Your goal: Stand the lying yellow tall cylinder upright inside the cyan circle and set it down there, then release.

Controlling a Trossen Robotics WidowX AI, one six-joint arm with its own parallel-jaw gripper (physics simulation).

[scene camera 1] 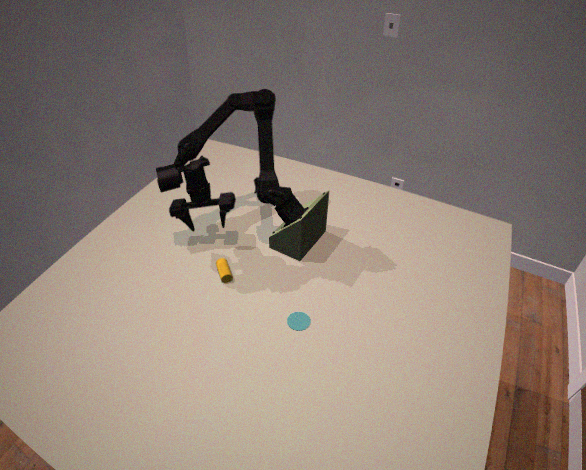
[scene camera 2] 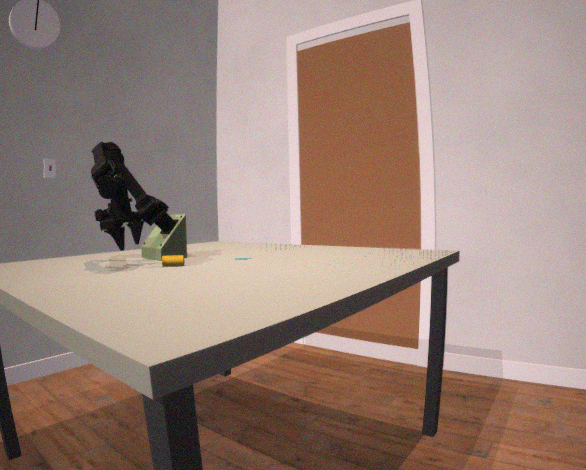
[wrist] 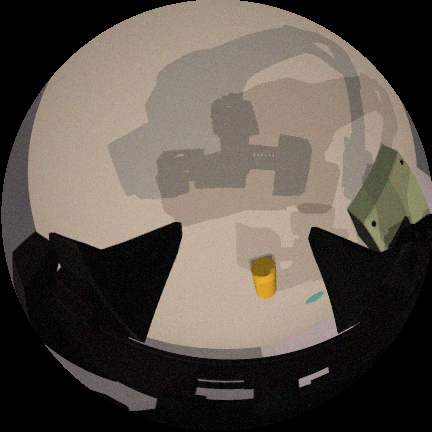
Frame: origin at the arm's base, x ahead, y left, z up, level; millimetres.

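Seen in the pictures: gripper, between the fingertips: [scene camera 1: 208, 229] [scene camera 2: 130, 247] [wrist: 249, 231]; arm's base, origin of its link: [scene camera 1: 296, 217] [scene camera 2: 169, 226].
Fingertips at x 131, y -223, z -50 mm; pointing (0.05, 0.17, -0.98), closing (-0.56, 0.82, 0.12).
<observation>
Offsets run from my fingertips to a thing's middle. "*": to the spot under its first point. Level surfaces: height alone.
The yellow tall cylinder @[74 mm ahead, 111 mm left, 47 mm down] [scene camera 1: 224, 270] [scene camera 2: 173, 260] [wrist: 265, 280] lies on its side on the table. In the first scene view it is left of the cyan circle and farther back. The cyan circle @[* 102 mm ahead, 373 mm left, 63 mm down] [scene camera 1: 299, 321] [scene camera 2: 242, 259] [wrist: 314, 297] is a flat disc on the table, with nothing standing on it. My gripper [scene camera 1: 208, 230] [scene camera 2: 128, 247] [wrist: 249, 231] is open and empty. It hangs above the table with its fingers pointing down, behind the cylinder in the first scene view, and touches neither the cylinder nor the circle.
The arm's green wedge-shaped base [scene camera 1: 314, 227] [scene camera 2: 175, 245] [wrist: 382, 200] stands on the pale table @[64 mm down] [scene camera 1: 200, 380] [scene camera 2: 210, 305] [wrist: 90, 150], behind the circle in the first scene view. Shadows of the arm fall across the table around the base and the cylinder.
</observation>
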